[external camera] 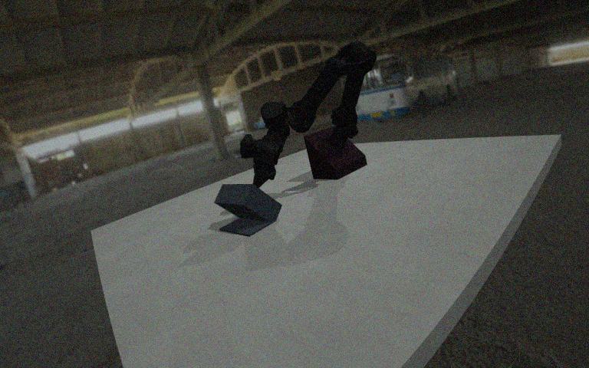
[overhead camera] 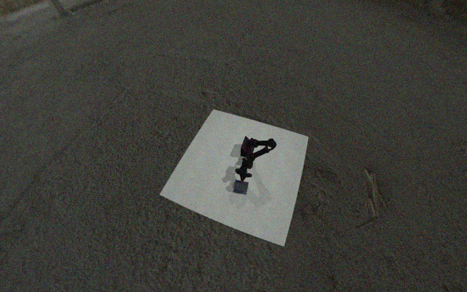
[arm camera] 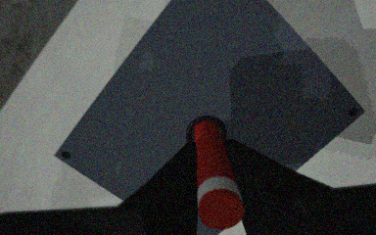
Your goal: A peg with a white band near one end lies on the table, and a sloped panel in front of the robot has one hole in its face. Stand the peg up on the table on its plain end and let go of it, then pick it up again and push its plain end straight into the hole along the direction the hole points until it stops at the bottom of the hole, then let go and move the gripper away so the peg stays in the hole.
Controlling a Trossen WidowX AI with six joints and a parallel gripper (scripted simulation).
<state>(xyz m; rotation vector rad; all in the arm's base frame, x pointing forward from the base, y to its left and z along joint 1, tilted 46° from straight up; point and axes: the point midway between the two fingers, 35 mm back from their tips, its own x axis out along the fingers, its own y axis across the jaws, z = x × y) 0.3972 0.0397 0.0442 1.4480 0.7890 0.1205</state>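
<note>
The red peg lies 10 mm behind my gripper tip and 10 mm above it. From my gripper tip the other things lie so: dark sloped panel (30 mm below, 30 mm ahead); then flat foot plate (80 mm below, 50 mm ahead, 10 mm to the left).
</note>
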